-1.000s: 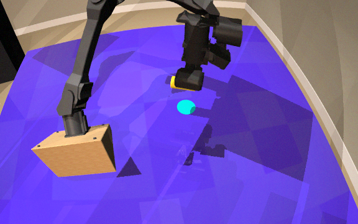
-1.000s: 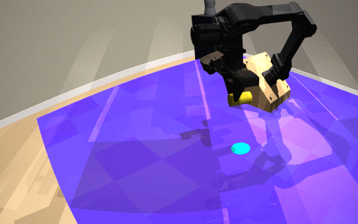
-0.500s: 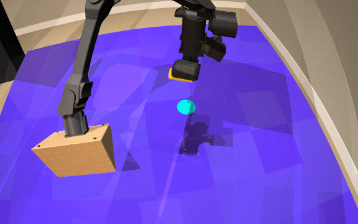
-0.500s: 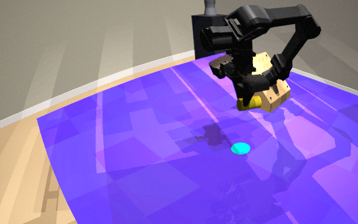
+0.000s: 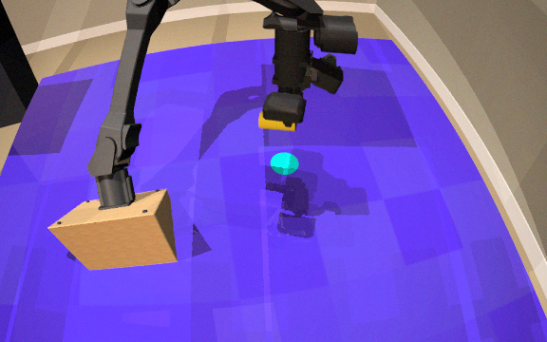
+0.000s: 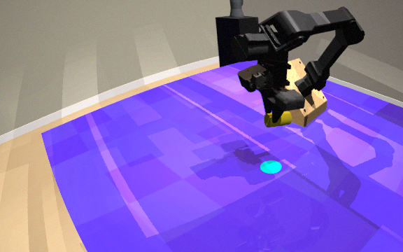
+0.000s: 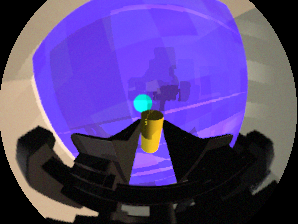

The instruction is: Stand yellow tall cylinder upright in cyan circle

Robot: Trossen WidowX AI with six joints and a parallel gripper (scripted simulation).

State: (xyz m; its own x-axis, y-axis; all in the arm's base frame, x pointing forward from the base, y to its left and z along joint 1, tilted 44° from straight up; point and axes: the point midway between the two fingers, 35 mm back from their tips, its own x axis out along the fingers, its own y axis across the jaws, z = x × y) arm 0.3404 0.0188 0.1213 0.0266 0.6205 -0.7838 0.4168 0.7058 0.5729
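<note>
My gripper tip is 1 cm to the right of the cyan circle and 14 cm above it. Also, from my gripper tip: yellow cylinder (2 cm behind, 1 cm to the left, 1 cm below).
</note>
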